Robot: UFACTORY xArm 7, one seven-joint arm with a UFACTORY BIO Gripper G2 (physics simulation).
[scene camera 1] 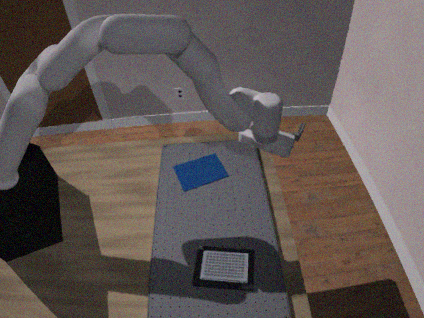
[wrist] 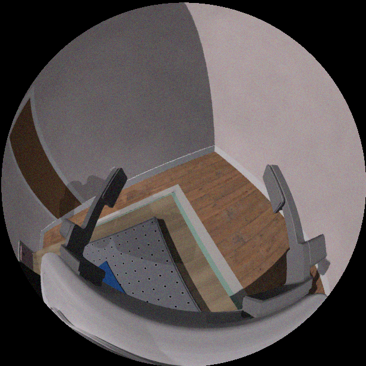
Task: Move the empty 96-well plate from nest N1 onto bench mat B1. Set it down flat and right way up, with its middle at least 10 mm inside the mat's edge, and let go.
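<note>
The white 96-well plate [scene camera 1: 224, 266] sits in the black nest N1 [scene camera 1: 222, 285], near the front of the grey perforated board in the scene view. The blue bench mat B1 [scene camera 1: 201, 172] lies flat and bare near the far end; part of it shows low at the left in the wrist view [wrist: 110, 278]. My gripper [scene camera 1: 299, 132] [wrist: 196, 182] is open and empty. It hangs raised and tilted to the right of the mat, near the board's far right corner, far from the plate. One finger shows in the scene view; the plate does not show in the wrist view.
The grey perforated board [scene camera 1: 215, 215] [wrist: 145, 250] lies on the wooden table [scene camera 1: 125, 200]. A black block [scene camera 1: 30, 215] stands at the left below the arm. Walls rise behind and to the right, with wooden floor [scene camera 1: 340, 225] [wrist: 225, 200] beyond the table.
</note>
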